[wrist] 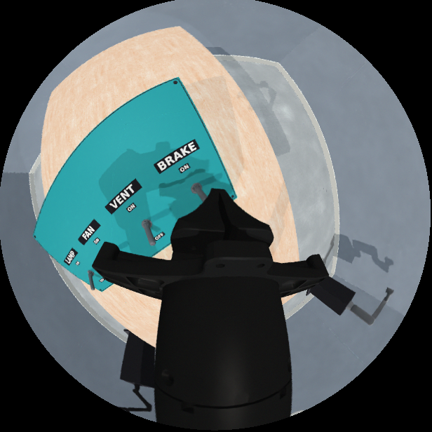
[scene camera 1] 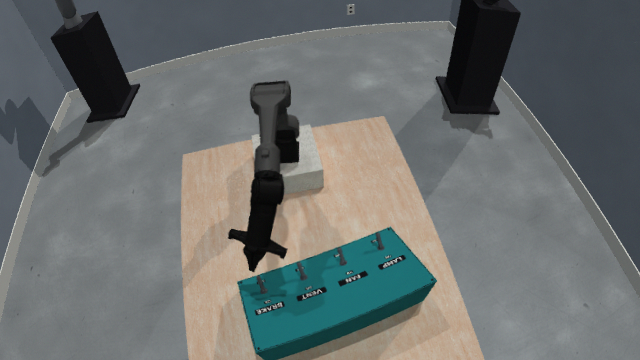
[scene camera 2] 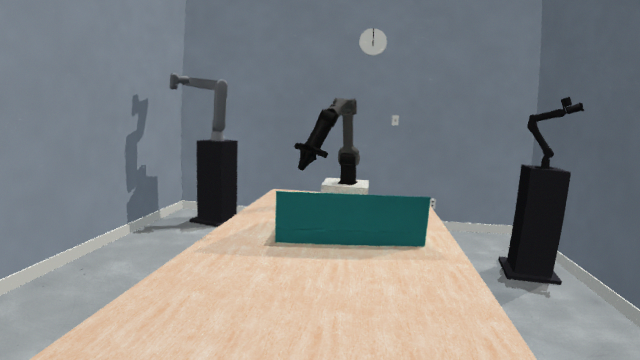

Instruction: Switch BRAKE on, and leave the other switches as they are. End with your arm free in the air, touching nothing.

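Note:
The teal switch box [scene camera 1: 340, 305] [scene camera 2: 352, 220] [wrist: 145, 120] lies on the table. The BRAKE lever [scene camera 1: 262, 284] [wrist: 199, 191] leans away from its ON mark, towards the arm's base; its tip is hidden in the wrist view. The VENT lever [scene camera 1: 301, 271] [wrist: 149, 233], FAN lever [scene camera 1: 342, 256] and LAMP lever [scene camera 1: 380, 241] [wrist: 91, 280] lean the same way. My gripper [scene camera 1: 252, 269] [scene camera 2: 301, 168] [wrist: 216, 197] is shut and empty, in the air near the BRAKE end, on the base side of that lever. A gap shows between fingertips and lever in scene camera 1.
The wooden table [scene camera 1: 215, 200] [scene camera 2: 320, 300] [wrist: 100, 60] carries the box and the pale block [scene camera 1: 305, 175] [scene camera 2: 330, 186] under my arm's base. Two black pedestals [scene camera 1: 92, 65] [scene camera 1: 480, 55] with other arms stand on the floor beyond the table.

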